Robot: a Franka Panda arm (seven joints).
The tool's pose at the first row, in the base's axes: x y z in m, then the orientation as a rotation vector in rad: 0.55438, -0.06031, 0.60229, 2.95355, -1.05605, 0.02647
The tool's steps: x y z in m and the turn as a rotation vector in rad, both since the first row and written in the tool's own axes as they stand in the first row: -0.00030, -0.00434, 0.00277, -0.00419, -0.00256, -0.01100; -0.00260, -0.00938, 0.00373, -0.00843, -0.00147, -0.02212; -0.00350, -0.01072, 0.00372, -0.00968, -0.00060, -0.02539; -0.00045, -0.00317, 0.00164, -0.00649, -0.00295, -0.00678; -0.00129, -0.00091, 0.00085, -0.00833, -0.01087, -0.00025; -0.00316, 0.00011, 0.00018, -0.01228, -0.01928, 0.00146; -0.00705, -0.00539, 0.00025, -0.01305, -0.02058, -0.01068; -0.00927, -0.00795, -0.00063, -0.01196, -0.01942, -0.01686; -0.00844, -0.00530, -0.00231, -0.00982, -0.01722, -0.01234; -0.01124, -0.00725, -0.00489, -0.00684, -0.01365, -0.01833; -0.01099, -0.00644, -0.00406, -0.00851, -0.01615, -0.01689; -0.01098, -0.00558, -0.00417, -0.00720, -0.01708, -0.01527; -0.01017, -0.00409, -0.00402, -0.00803, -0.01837, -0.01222
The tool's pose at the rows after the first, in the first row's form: 0.55694, -0.05679, 0.59952, 2.95634, -1.03880, 0.02041; 0.55837, -0.05145, 0.59853, 2.95785, -1.02096, 0.01971; 0.55852, -0.04984, 0.59852, 2.95809, -1.01565, 0.02032; 0.55607, -0.05759, 0.60065, 2.95226, -1.04441, 0.01863; 0.55397, -0.05880, 0.60142, 2.94980, -1.05441, 0.00601; 0.55187, -0.05839, 0.60205, 2.94806, -1.05667, -0.00847; 0.55235, -0.05168, 0.60192, 2.95404, -1.03864, -0.01084; 0.55224, -0.04828, 0.60277, 2.95780, -1.02969, -0.00858; 0.55118, -0.05084, 0.60446, 2.95672, -1.03678, -0.00419; 0.55022, -0.04753, 0.60699, 2.96129, -1.02840, 0.00263; 0.54991, -0.04832, 0.60616, 2.95987, -1.03031, -0.00194; 0.54937, -0.04899, 0.60627, 2.96051, -1.03320, -0.00261; 0.54905, -0.05066, 0.60614, 2.95862, -1.03762, -0.00494
